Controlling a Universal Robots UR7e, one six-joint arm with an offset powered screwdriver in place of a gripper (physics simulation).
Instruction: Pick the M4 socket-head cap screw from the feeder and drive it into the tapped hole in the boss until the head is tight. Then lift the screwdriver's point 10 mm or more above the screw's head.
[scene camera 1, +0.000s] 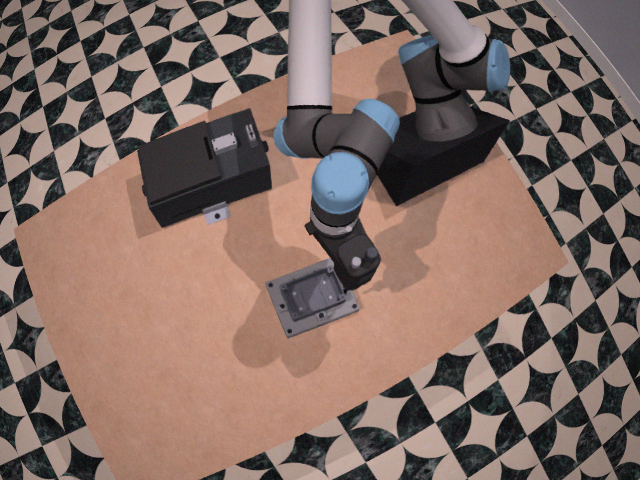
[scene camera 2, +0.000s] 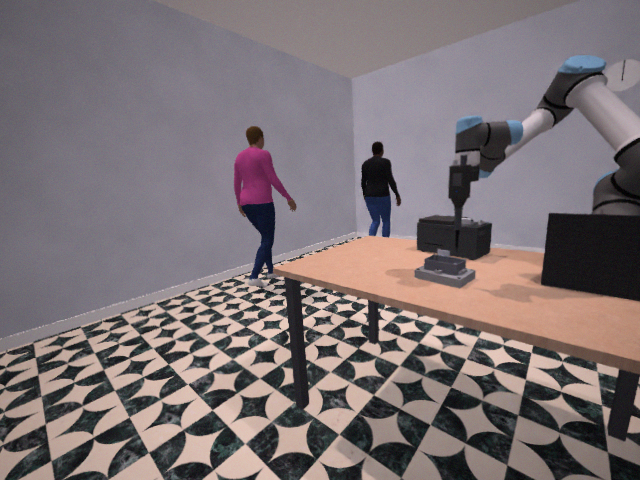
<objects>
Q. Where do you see a black screw feeder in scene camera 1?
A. At 243, 161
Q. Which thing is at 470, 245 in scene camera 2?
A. A black screw feeder.
</objects>
